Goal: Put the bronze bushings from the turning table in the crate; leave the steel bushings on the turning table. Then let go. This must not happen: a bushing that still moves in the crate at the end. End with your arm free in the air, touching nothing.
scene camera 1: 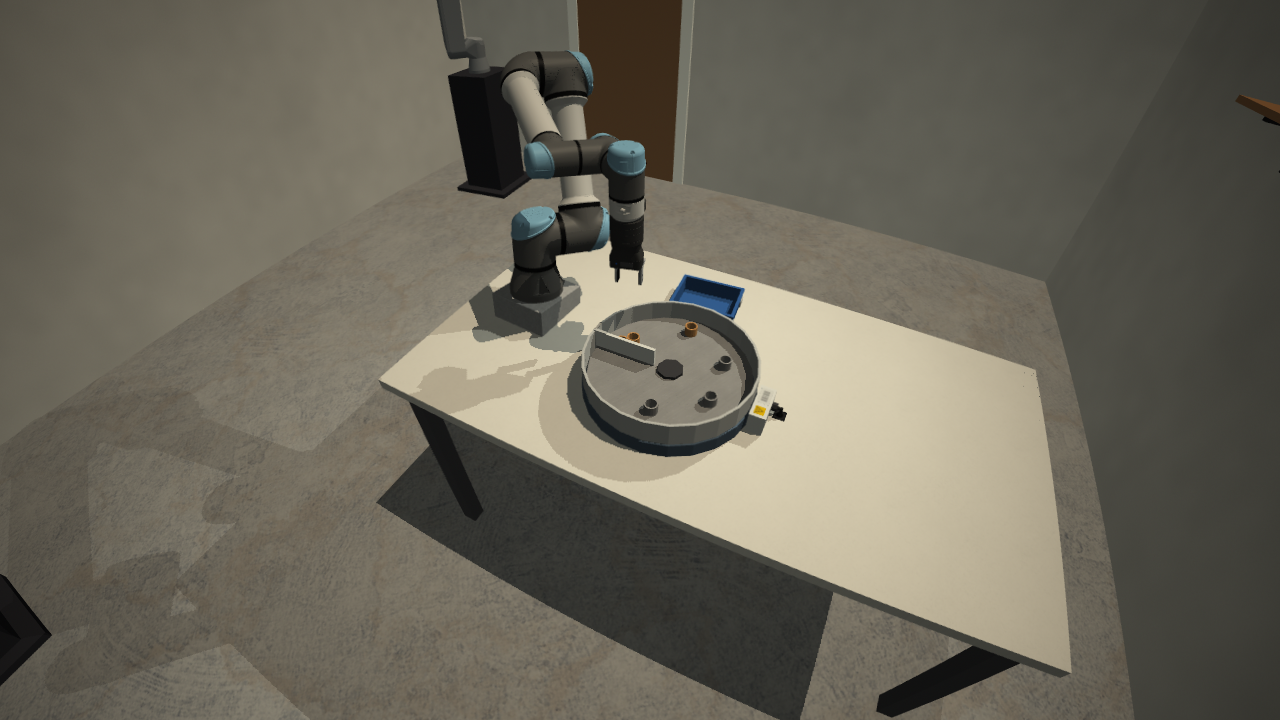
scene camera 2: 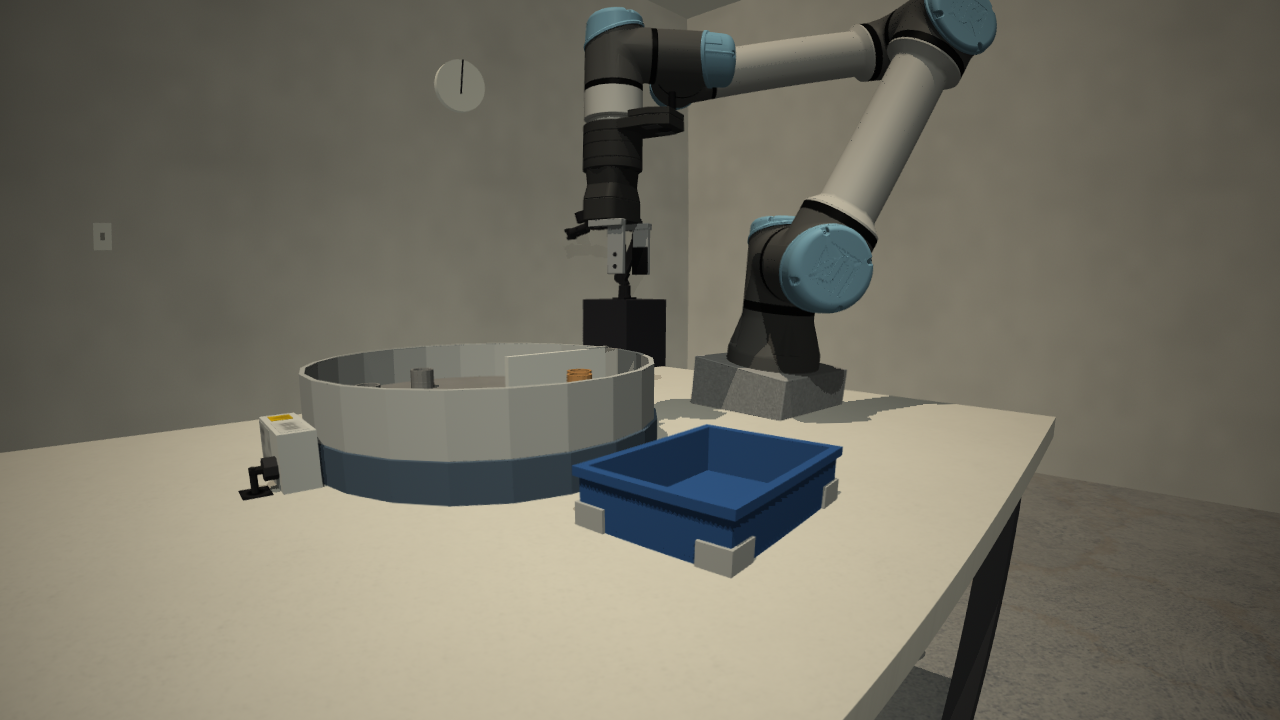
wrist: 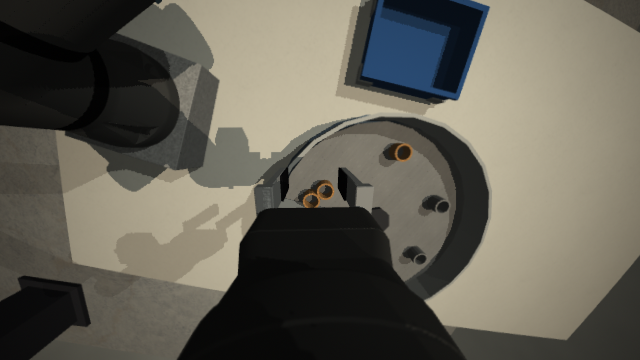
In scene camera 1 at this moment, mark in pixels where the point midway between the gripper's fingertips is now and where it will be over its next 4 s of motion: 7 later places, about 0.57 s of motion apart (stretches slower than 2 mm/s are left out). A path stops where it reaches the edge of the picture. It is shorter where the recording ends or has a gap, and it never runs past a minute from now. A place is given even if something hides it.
My gripper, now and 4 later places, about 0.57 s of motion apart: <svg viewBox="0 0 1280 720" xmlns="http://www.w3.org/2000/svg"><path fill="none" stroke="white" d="M628 281L624 285L622 291L620 299L618 305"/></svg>
